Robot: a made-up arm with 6 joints.
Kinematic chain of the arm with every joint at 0, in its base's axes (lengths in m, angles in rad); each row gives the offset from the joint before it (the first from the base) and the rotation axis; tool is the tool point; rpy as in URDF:
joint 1: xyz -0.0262 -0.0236 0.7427 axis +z
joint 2: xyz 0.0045 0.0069 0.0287 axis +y
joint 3: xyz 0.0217 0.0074 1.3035 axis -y
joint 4: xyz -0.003 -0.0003 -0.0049 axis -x
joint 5: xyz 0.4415 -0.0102 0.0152 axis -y
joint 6: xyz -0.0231 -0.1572 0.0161 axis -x
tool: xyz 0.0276 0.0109 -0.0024 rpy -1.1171 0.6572 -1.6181
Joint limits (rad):
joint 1: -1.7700..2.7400
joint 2: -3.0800..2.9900
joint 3: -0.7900..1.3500
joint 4: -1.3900..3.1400
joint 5: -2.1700..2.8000
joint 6: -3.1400..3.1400
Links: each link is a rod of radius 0.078 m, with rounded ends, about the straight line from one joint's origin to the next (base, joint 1, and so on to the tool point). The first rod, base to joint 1, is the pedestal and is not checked.
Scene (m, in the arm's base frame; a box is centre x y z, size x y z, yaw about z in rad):
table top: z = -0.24
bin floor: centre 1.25 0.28 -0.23 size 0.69 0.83 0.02 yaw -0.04
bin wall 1: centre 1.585 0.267 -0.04 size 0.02 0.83 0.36 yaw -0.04
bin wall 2: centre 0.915 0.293 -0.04 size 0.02 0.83 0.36 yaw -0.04
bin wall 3: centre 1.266 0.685 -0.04 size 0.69 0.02 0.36 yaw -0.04
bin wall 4: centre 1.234 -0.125 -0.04 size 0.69 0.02 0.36 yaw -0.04
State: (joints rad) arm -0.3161 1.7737 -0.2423 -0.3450 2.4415 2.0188
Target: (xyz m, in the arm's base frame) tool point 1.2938 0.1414 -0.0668
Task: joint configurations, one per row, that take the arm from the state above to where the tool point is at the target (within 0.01 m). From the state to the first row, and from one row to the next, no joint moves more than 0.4 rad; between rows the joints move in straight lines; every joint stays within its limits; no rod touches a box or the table.
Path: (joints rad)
1: -0.1302 1.5479 -0.3518 -0.2513 2.5132 1.6213
2: 0.0558 1.3222 -0.4614 -0.1577 2.5849 1.2239
3: 0.2417 1.0964 -0.5709 -0.0640 2.6566 0.8264
4: 0.4276 0.8707 -0.6805 0.0296 2.7283 0.4289
5: 0.6136 0.6449 -0.7900 0.1233 2.8000 0.0315
6: 0.5454 0.8441 -0.6180 0.0969 2.7367 0.4059
7: 0.4773 1.0432 -0.4460 0.0706 2.6735 0.7804
8: 0.4091 1.2424 -0.2739 0.0443 2.6102 1.1549
9: 0.3410 1.4415 -0.1019 0.0180 2.5469 1.5293
10: 0.2728 1.6407 0.0701 -0.0084 2.4837 1.9038
11: 0.2047 1.8399 0.2421 -0.0347 2.4204 2.2783
12: 0.2453 1.8784 0.4955 -0.0450 2.4320 2.0003

